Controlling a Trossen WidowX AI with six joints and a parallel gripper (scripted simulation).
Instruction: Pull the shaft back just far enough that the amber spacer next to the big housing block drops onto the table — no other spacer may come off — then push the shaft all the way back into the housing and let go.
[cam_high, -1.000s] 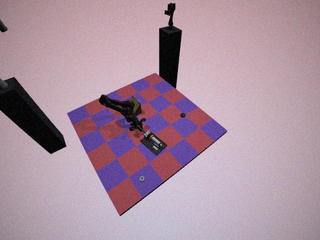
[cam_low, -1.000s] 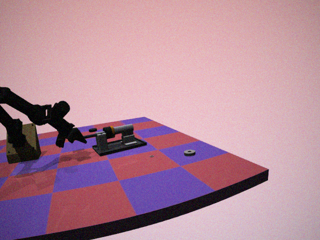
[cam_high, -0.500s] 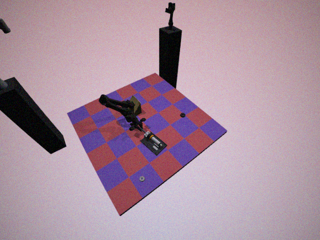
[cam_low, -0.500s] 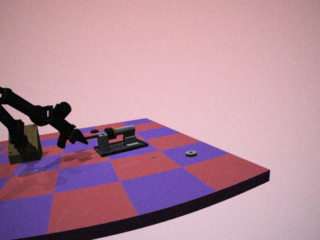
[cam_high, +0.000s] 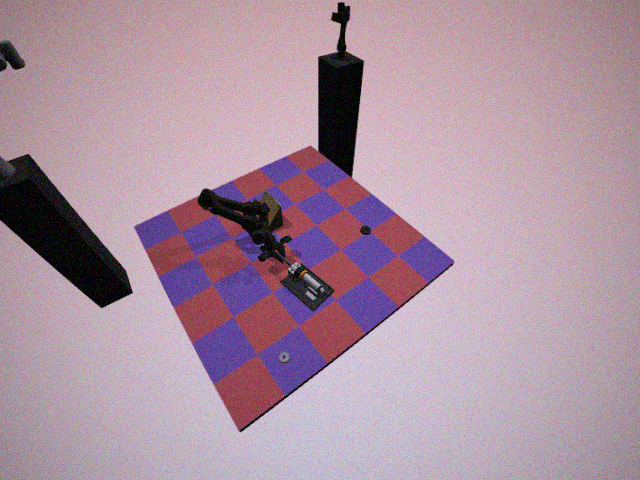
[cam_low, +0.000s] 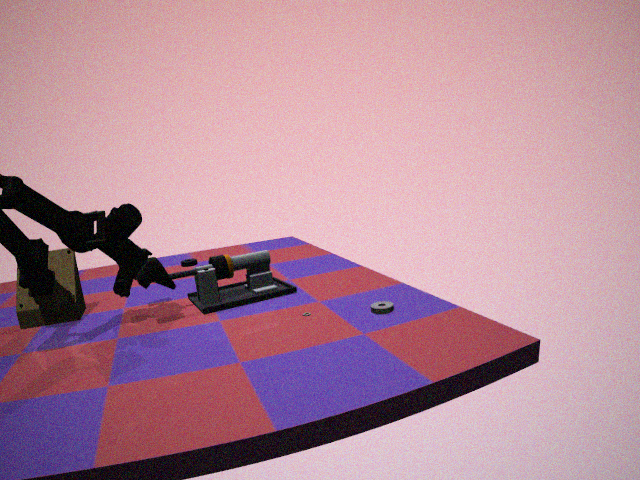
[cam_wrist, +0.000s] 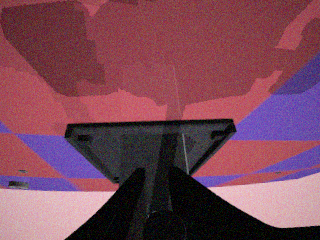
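Now: the thin dark shaft 50 mm ahead of my gripper tip, 10 mm to the left of it and 20 mm above it. The rest, counted from my gripper tip: grey ring 400 mm ahead, 230 mm to the right, 50 mm below; amber spacer 130 mm ahead, 30 mm to the left, 20 mm above.
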